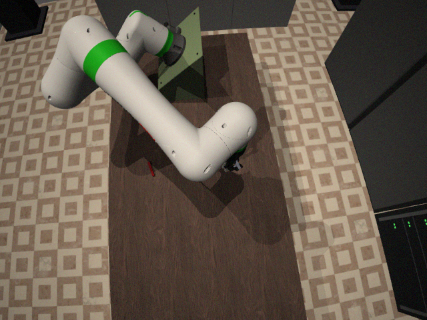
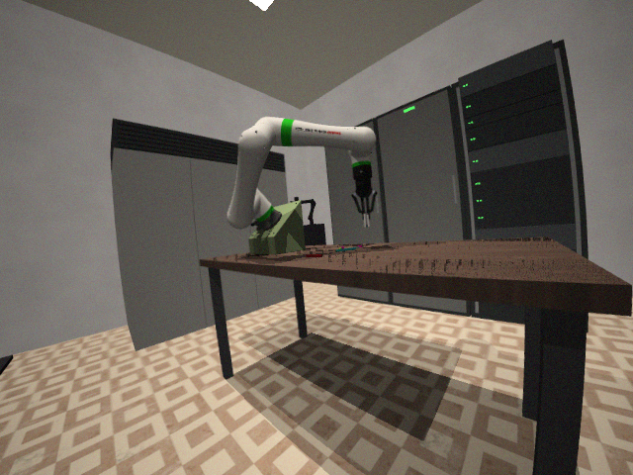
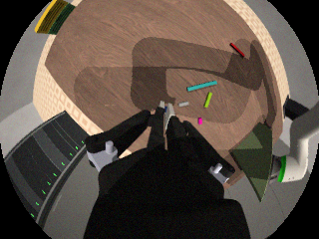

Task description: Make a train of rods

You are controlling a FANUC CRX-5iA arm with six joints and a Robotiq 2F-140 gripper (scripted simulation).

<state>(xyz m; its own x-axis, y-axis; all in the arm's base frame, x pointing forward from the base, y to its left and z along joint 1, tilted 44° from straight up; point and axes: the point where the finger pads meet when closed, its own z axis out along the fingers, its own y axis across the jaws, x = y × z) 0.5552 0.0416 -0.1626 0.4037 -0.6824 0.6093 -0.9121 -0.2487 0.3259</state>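
My gripper is now 130 mm above the turquoise rod, 110 mm to the left of it and 60 mm past it. Round my hand: grey rod (130 mm below, 60 mm behind, 30 mm to the right); lime rod (130 mm below, 110 mm behind, 90 mm to the right); small blue rod (30 mm below).
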